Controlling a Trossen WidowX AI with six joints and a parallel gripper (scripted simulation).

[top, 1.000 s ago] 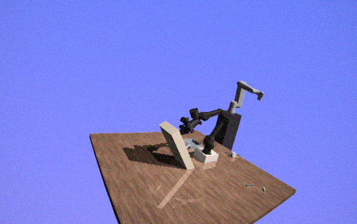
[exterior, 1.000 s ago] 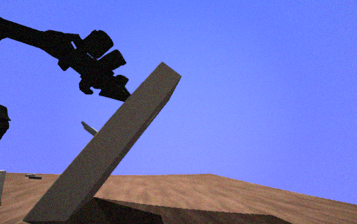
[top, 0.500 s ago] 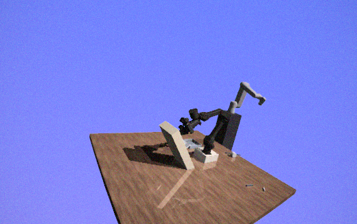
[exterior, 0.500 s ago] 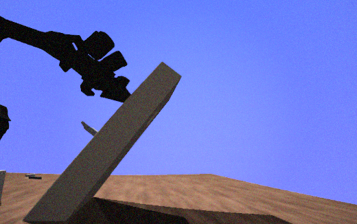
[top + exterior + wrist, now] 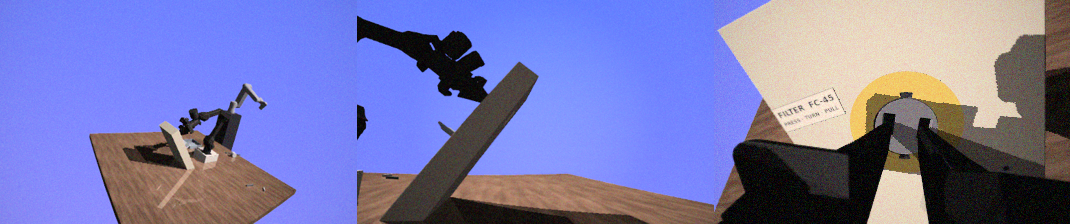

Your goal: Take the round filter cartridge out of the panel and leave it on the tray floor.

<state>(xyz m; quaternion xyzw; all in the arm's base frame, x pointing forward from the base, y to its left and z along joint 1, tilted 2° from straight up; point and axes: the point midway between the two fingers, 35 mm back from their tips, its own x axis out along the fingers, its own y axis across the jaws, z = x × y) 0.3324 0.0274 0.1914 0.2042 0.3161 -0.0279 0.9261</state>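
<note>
Now: gripper tip 1 cm short of the round filter cartridge and 1 cm above it. Also, from my gripper tip: grey bracket: 8 cm behind, 1 cm to the right, 10 cm below; beige service panel: 3 cm behind, 8 cm below; grey tray: 39 cm behind, 32 cm to the right, 24 cm below.
</note>
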